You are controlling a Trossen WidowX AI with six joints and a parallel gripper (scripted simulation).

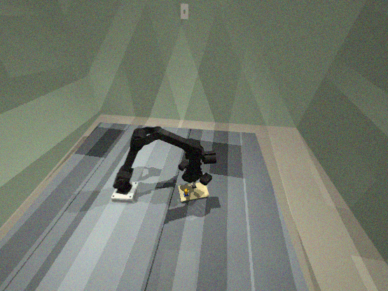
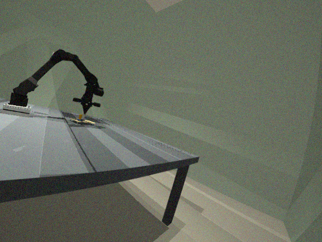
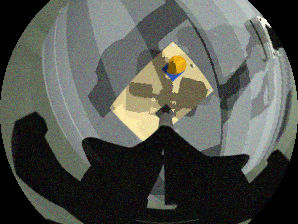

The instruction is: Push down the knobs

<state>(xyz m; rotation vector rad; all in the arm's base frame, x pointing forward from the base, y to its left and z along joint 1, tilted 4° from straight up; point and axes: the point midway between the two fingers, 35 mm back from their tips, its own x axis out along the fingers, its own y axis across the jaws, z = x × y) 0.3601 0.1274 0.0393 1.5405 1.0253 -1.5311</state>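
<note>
Right now my gripper tip is 10 mm above the grey knob. From my gripper tip the other things lie so: orange knob: 60 mm to the right, 30 mm behind, 20 mm below.
</note>
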